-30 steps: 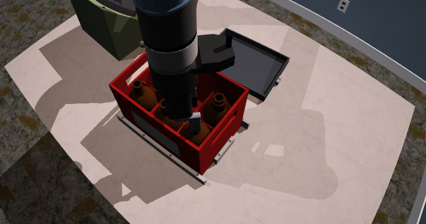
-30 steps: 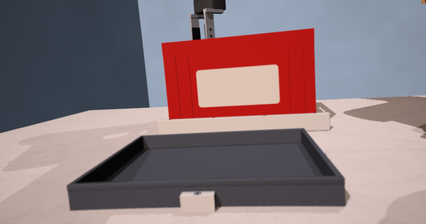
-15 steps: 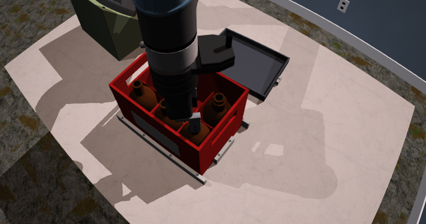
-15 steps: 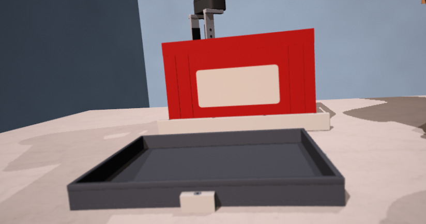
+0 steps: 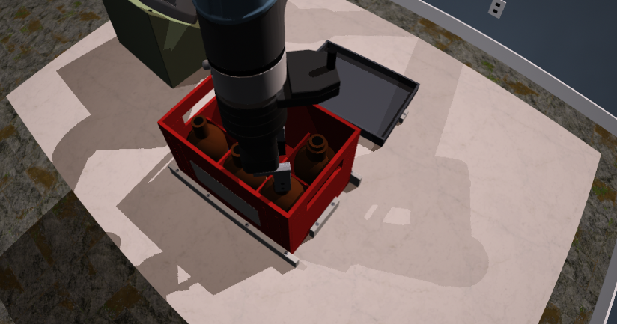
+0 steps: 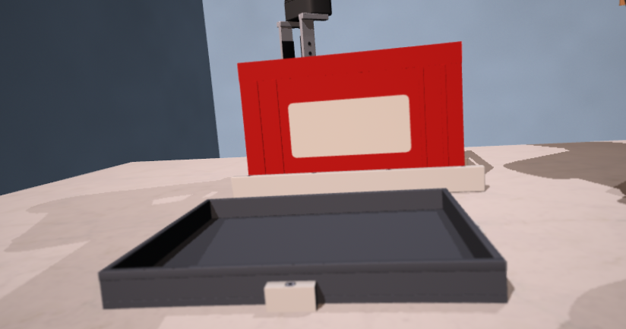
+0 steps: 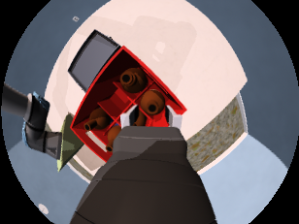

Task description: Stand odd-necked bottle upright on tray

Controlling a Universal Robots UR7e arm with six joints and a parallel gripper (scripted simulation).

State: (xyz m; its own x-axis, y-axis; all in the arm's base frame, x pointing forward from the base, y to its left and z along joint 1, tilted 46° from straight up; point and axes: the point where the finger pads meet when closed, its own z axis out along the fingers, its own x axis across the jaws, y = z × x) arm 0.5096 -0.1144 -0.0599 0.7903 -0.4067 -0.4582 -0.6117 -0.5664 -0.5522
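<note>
My hand is 110 mm above the bottle and 80 mm to the right of it. From my hand the other things lie so: dark grey tray: 320 mm to the left, 190 mm below, 110 mm behind; then red crate: 110 mm below, 90 mm behind, 30 mm to the left.
</note>
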